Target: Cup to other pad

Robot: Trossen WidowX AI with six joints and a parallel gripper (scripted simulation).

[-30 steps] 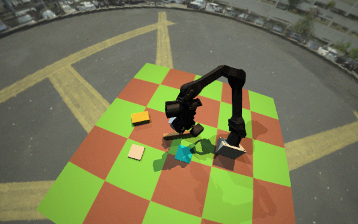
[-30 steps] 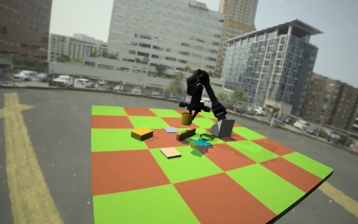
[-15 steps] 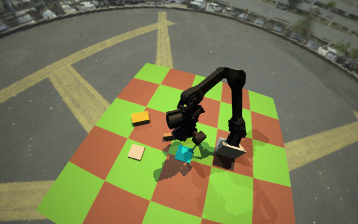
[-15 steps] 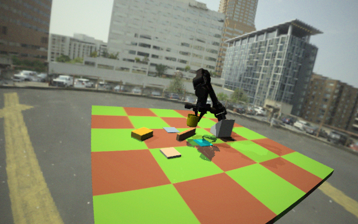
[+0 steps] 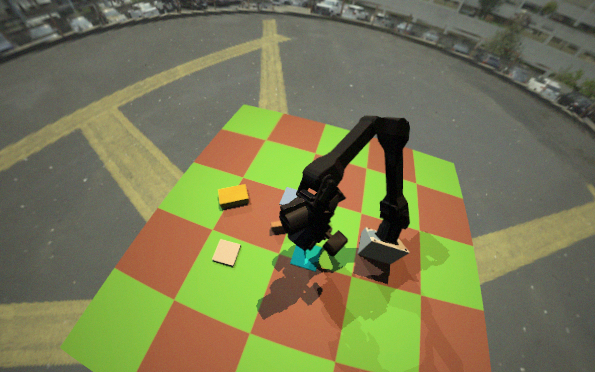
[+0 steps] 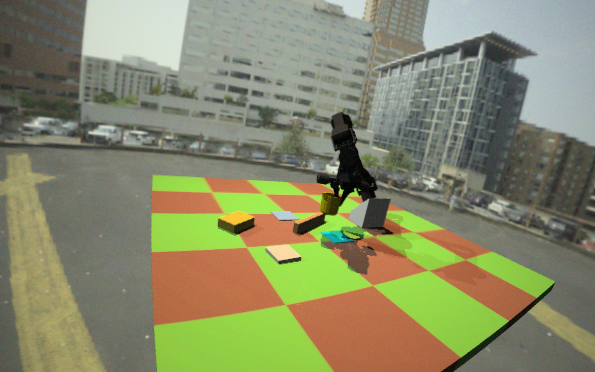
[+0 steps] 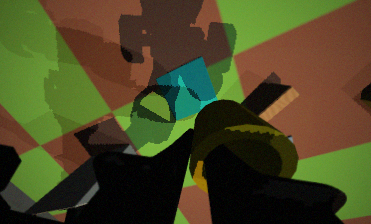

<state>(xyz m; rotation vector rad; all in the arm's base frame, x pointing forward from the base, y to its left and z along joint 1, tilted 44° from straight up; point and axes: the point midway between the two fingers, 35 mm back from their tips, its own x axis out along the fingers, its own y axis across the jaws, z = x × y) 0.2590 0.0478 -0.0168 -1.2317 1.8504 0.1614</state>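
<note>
Right now my gripper tip is 12 cm above the teal pad and 3 cm to the right of it. Also, from my gripper tip: brown bar: 10 cm below, 8 cm to the right, 4 cm ahead; then light blue pad: 19 cm to the right, 12 cm below, 9 cm ahead; then yellow cup: 2 cm to the right, 2 cm ahead.
</note>
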